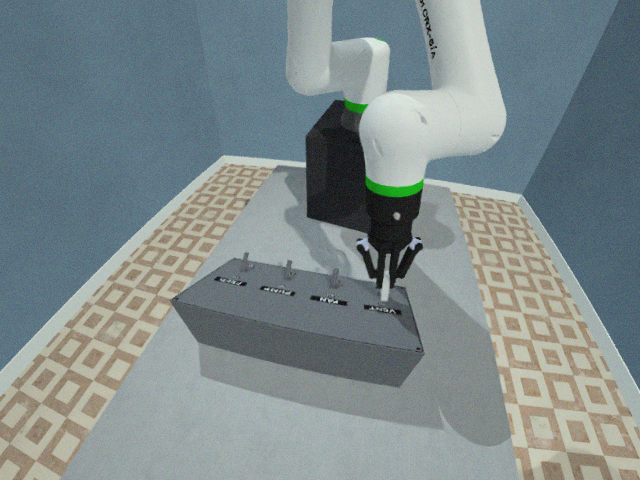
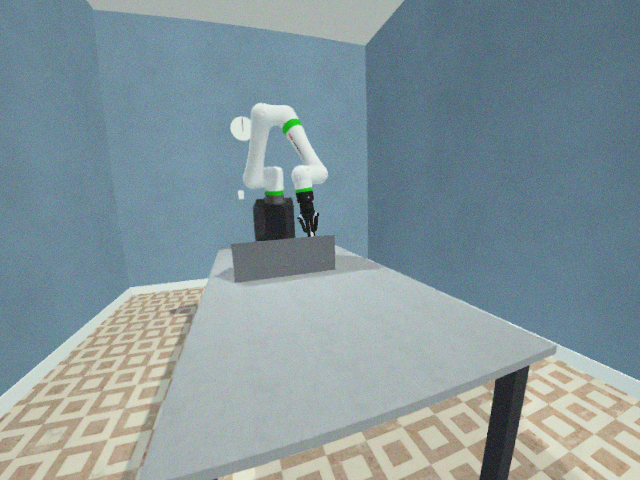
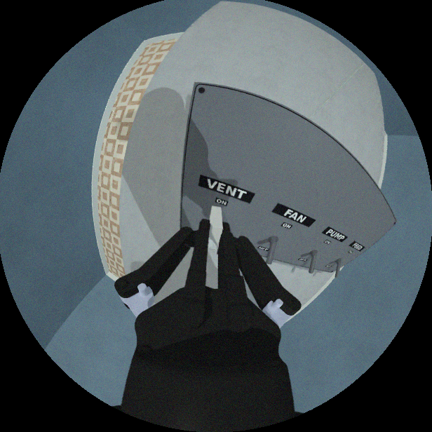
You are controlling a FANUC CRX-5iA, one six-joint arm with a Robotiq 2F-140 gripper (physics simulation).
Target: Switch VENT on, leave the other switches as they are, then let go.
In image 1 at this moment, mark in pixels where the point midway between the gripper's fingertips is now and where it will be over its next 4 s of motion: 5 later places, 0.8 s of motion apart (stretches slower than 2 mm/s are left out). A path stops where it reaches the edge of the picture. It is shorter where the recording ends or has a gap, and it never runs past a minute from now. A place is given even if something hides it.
My gripper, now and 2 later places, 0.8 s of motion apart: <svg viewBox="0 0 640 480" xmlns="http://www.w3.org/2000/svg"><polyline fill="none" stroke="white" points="383,295 385,253 385,244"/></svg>
